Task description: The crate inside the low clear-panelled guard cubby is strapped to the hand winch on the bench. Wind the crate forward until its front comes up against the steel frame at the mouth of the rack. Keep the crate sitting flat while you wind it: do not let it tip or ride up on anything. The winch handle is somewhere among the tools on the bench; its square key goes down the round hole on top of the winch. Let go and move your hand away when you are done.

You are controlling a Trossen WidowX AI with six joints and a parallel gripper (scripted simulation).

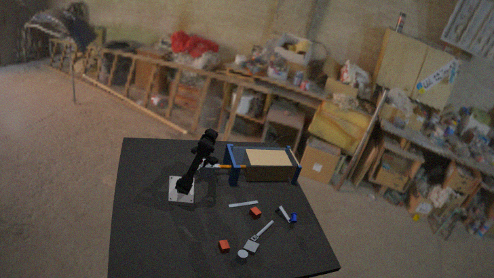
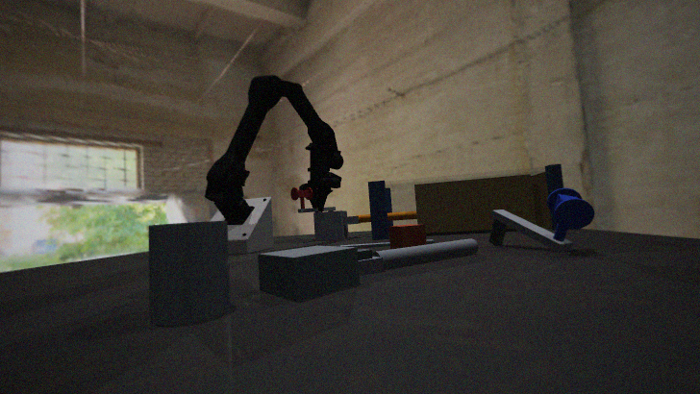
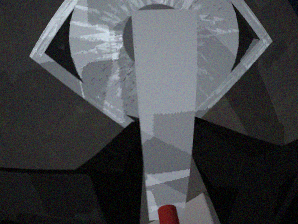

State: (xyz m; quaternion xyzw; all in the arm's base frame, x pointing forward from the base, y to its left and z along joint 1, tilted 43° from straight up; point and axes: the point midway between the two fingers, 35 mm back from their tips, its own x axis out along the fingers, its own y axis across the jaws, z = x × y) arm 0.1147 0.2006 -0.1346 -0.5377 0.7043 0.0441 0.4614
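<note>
The red knob lies 5 cm above my gripper tip, 4 cm to the right of it and 3 cm behind it. Round my gripper tip: grey winch 6 cm below, 3 cm to the left, 1 cm ahead; grey bar 27 cm ahead, 23 cm to the right, 9 cm below; clear-panelled cubby 43 cm ahead, 10 cm to the left, 3 cm above.
</note>
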